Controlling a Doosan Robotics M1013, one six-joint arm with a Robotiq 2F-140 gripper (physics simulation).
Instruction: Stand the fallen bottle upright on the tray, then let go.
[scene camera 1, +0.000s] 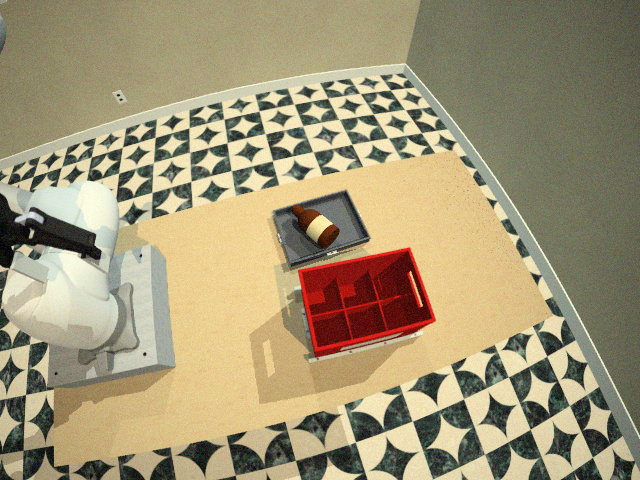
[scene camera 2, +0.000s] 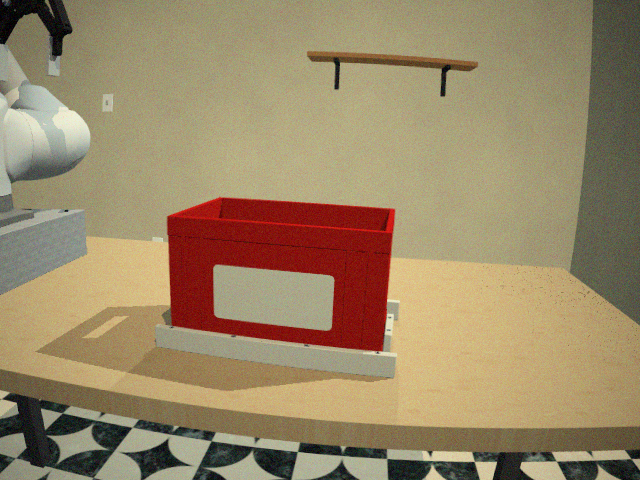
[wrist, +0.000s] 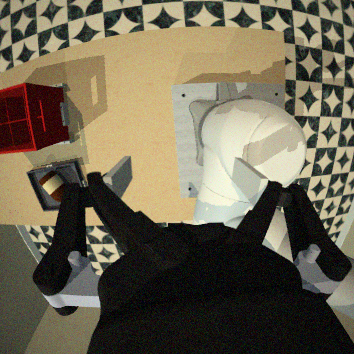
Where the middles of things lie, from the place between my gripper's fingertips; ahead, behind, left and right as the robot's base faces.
Right now my hand is 50 cm short of the brown bottle (scene camera 1: 316, 226), 12 cm to the right of it and 34 cm above it.
